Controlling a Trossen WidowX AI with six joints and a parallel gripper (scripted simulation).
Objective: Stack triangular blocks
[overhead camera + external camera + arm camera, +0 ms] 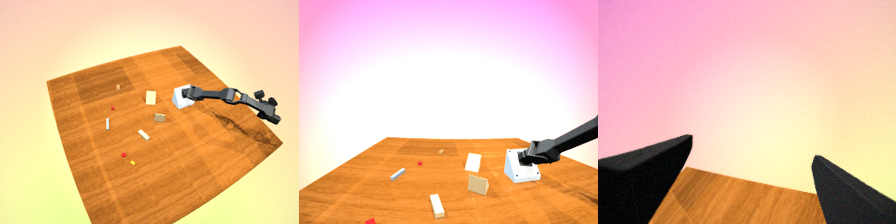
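Now: the tan triangular block 62 cm ahead of my gripper tip, 19 cm to the right of it and 21 cm below it. Also, from my gripper tip: yellow cube: 88 cm ahead, 5 cm to the left, 22 cm below; cream bar: 76 cm ahead, 11 cm to the right, 22 cm below.
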